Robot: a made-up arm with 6 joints. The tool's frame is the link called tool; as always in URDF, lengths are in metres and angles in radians. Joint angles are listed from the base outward. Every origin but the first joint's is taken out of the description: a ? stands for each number. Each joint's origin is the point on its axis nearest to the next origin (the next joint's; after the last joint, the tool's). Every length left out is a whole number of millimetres.
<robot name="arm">
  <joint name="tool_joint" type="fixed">
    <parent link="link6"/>
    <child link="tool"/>
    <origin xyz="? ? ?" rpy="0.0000 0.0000 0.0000"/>
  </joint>
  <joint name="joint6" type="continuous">
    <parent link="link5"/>
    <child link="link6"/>
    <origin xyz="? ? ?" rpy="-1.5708 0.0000 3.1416"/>
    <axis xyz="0 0 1"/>
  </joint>
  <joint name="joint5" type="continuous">
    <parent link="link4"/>
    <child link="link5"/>
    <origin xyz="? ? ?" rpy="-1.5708 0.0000 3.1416"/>
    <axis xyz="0 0 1"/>
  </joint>
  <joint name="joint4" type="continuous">
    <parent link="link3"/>
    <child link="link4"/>
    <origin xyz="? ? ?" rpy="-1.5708 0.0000 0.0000"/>
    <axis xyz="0 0 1"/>
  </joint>
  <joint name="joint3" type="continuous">
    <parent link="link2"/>
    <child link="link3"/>
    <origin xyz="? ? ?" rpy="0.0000 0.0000 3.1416"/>
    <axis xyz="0 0 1"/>
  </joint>
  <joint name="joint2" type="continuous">
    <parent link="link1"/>
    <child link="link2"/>
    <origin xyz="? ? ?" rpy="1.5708 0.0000 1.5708"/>
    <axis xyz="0 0 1"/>
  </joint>
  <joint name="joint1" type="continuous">
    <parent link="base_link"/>
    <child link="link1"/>
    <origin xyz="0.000 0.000 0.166" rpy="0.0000 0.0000 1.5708"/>
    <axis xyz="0 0 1"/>
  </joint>
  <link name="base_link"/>
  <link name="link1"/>
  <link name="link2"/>
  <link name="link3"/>
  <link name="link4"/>
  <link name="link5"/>
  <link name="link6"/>
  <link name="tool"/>
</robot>
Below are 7 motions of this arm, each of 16 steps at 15 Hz.
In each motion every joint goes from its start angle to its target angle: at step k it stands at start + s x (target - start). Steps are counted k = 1, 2, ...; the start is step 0. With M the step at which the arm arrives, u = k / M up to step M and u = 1 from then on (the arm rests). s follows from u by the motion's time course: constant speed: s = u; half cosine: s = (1 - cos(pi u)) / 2; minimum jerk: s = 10 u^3 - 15 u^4 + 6 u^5.
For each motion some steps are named. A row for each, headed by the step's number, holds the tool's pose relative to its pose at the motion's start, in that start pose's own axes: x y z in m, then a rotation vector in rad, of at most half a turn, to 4 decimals.
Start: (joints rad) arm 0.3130 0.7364 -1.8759 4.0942 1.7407 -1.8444
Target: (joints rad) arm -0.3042 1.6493 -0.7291 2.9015 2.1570 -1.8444
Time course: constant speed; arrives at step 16
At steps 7, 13, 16:
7: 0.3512 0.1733 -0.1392 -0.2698 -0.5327 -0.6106
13: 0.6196 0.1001 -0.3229 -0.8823 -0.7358 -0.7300
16: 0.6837 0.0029 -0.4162 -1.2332 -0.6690 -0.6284

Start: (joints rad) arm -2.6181 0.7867 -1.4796 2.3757 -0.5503 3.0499
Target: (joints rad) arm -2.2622 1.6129 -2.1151 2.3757 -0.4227 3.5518
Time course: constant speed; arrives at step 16
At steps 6, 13, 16:
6: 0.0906 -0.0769 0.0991 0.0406 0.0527 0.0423
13: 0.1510 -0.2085 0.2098 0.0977 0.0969 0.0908
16: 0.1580 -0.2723 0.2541 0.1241 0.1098 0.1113

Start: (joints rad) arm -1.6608 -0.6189 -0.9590 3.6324 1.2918 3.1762
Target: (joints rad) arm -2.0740 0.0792 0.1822 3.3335 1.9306 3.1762
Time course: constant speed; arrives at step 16
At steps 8, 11, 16:
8: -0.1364 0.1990 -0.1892 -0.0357 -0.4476 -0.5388
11: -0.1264 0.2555 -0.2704 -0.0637 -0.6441 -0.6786
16: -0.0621 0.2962 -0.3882 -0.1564 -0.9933 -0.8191

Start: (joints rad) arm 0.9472 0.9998 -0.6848 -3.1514 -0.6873 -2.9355
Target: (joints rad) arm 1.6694 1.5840 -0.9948 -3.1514 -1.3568 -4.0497
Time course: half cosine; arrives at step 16
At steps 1, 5, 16:
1: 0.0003 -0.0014 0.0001 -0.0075 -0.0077 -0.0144
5: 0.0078 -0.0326 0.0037 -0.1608 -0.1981 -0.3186
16: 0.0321 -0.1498 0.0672 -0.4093 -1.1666 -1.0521

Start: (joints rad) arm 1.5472 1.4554 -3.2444 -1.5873 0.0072 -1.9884
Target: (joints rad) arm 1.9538 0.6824 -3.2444 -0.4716 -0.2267 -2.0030
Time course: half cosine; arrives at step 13
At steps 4, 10, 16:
4: -0.1701 -0.0051 -0.0230 -0.0720 -0.2100 0.2605
10: -0.5712 -0.1360 -0.2701 -0.4737 -0.8635 1.0707
16: -0.6141 -0.1808 -0.3330 -0.5764 -0.9851 1.2264

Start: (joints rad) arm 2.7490 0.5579 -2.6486 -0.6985 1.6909 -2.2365
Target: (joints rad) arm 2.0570 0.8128 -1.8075 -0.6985 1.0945 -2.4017
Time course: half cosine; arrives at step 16
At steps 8, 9, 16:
8: -0.0047 -0.0549 0.2908 0.3089 0.1564 -0.1717
9: 0.0038 -0.0827 0.3449 0.3536 0.2098 -0.1987
16: 0.0796 -0.2366 0.5297 0.4697 0.4897 -0.2669

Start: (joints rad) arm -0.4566 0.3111 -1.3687 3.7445 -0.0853 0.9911
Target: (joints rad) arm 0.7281 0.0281 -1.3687 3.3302 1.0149 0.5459
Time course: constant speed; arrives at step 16
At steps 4, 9, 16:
4: 0.1299 0.0318 -0.0290 -0.3196 0.1054 -0.3357
9: 0.2903 0.0561 -0.1302 -0.8038 0.2631 -0.5952
16: 0.4355 0.0480 -0.3847 -1.5338 0.4774 -0.5540

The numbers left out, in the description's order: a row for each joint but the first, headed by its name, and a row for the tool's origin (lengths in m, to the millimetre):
tool: 0.000 0.000 0.000
joint6: -0.100 -0.127 0.000
joint5: 0.000 0.000 0.000
joint4: 0.061 0.268 0.000
joint3: -0.074 0.392 0.000
joint2: 0.000 0.000 0.000

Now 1 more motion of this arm.
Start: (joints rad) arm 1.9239 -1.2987 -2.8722 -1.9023 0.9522 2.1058
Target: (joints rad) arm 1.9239 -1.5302 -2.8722 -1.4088 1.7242 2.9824
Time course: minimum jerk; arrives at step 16
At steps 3, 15, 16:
3: 0.0103 0.0027 0.0054 -0.0423 0.0100 0.0652
15: 0.1658 0.0973 0.0439 -0.8391 0.4151 1.1618
16: 0.1661 0.0976 0.0439 -0.8409 0.4165 1.1637

